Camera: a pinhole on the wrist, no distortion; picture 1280 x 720 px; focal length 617.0 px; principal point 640.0 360.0 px. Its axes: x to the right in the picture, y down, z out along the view. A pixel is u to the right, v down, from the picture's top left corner.
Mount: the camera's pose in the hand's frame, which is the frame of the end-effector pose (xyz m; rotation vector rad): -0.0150 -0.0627 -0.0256 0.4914 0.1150 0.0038
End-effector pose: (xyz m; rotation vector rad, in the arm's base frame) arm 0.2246 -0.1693 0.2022 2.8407 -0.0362 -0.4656
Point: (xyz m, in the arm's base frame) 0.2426 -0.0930 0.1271
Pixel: 958 415
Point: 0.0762 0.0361 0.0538
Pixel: 301 112
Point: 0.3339 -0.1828 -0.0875
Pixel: 1085 680
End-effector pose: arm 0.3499 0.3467 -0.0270 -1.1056 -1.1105 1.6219
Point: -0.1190 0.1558 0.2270
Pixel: 439 616
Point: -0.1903 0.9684 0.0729
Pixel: outside the picture
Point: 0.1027 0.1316 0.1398
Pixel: 205 690
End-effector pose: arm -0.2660 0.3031 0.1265 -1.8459 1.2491 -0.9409
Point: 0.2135 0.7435 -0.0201
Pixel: 223 517
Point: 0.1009 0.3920 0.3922
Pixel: 708 28
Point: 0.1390 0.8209 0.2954
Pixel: 140 116
